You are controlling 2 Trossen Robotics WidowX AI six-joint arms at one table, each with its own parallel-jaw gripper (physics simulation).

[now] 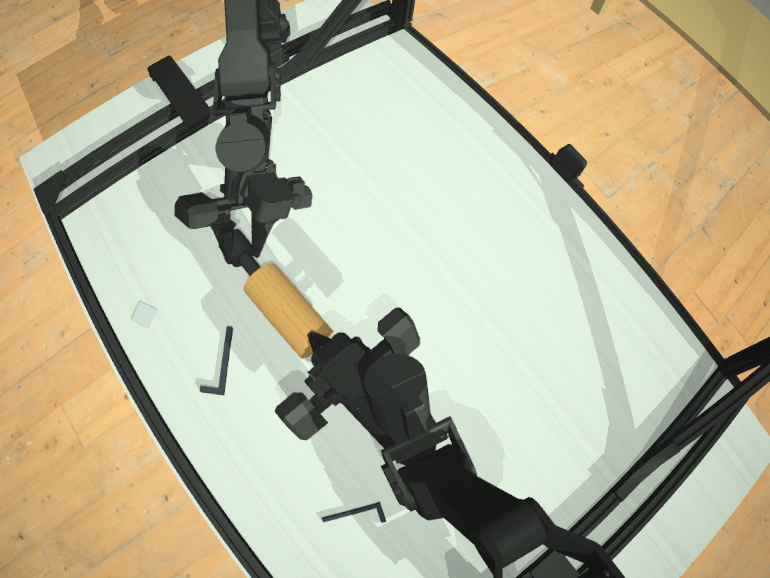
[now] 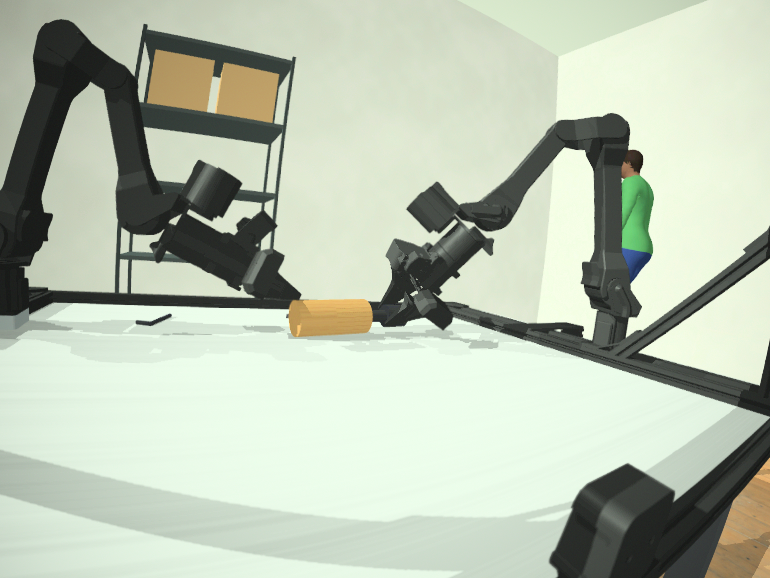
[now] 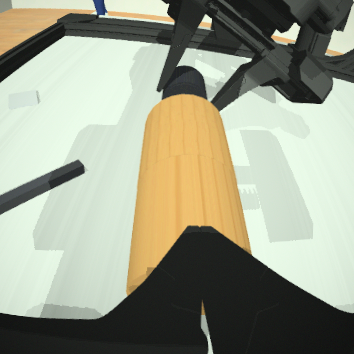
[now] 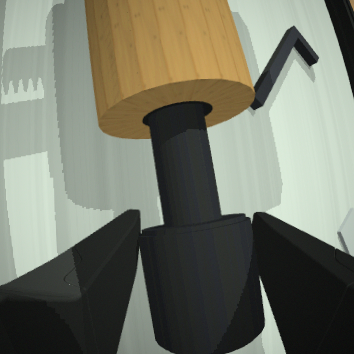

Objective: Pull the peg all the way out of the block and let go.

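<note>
A wooden cylinder block lies on its side on the white table. A dark peg sticks partway out of one end, its shaft still in the hole. My right gripper is shut on the peg's thick head. My left gripper is shut and empty, its tips at the block's opposite end, on its top edge.
Two dark L-shaped markers and a small grey square lie on the table. Black rails frame the table. A shelf rack with boxes and a person in green stand behind.
</note>
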